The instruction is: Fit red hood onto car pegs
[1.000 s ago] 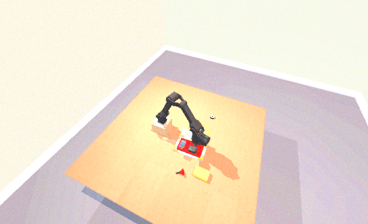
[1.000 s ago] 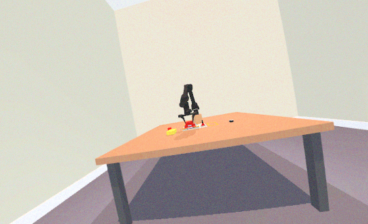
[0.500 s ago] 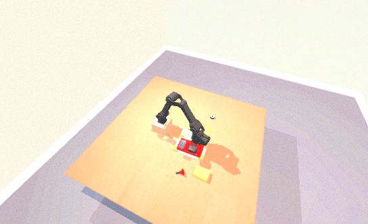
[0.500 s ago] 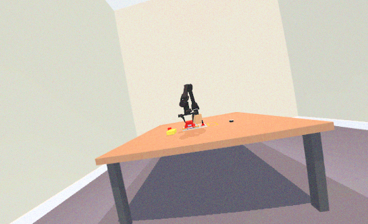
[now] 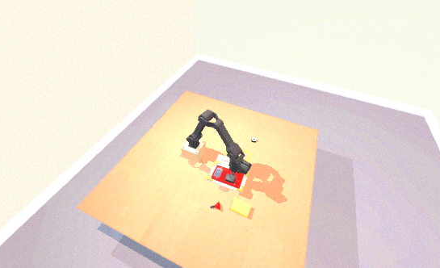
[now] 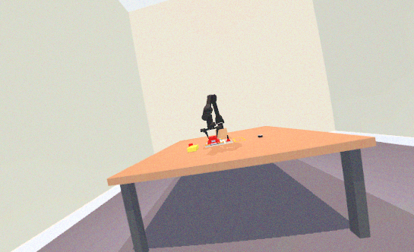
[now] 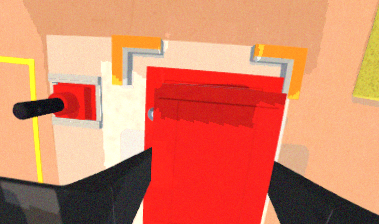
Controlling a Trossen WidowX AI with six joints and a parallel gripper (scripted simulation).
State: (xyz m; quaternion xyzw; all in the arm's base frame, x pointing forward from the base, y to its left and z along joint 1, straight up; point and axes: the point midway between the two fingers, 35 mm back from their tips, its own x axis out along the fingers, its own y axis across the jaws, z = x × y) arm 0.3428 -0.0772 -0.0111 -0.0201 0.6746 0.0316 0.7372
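Now: the red hood 10 mm above my gripper tip. Round my gripper tip: black-and-white wheel: 390 mm to the left, 40 mm below, 10 mm ahead; then yellow block: 160 mm to the right, 110 mm ahead, 40 mm below; then white jig board: 40 mm below, 40 mm behind, 30 mm to the left.
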